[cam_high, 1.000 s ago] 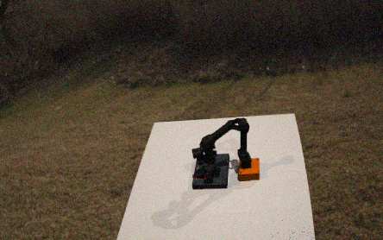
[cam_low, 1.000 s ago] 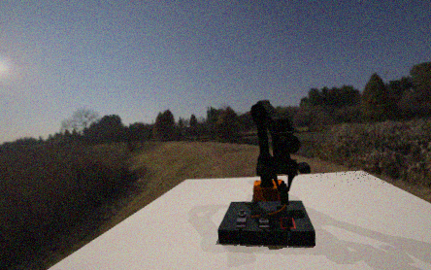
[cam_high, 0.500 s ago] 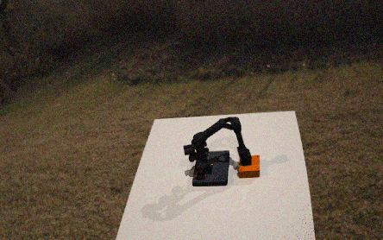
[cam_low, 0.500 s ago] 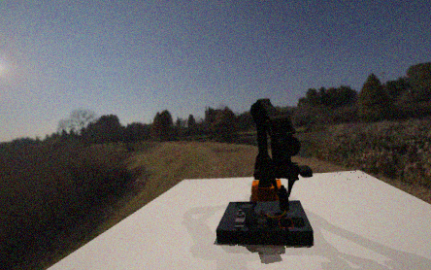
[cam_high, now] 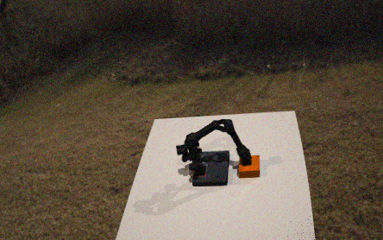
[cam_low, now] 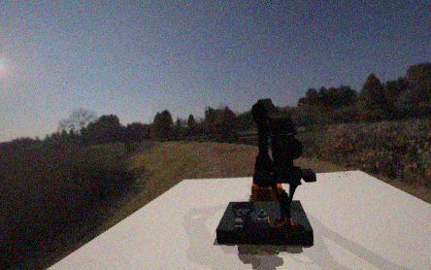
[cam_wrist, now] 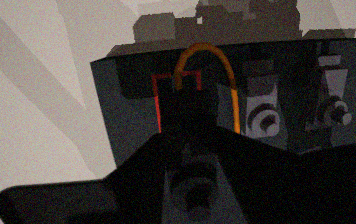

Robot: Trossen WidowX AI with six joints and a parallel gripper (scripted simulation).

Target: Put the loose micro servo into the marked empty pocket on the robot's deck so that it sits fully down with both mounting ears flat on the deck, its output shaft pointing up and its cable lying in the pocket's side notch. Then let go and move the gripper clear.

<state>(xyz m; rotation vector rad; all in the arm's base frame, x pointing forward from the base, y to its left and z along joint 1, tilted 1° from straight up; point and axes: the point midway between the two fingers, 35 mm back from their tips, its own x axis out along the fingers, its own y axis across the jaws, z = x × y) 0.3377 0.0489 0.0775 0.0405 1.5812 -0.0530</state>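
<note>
My gripper tip is now 12 cm past the dark deck, 7 cm to the left of it and 10 cm above it.
</note>
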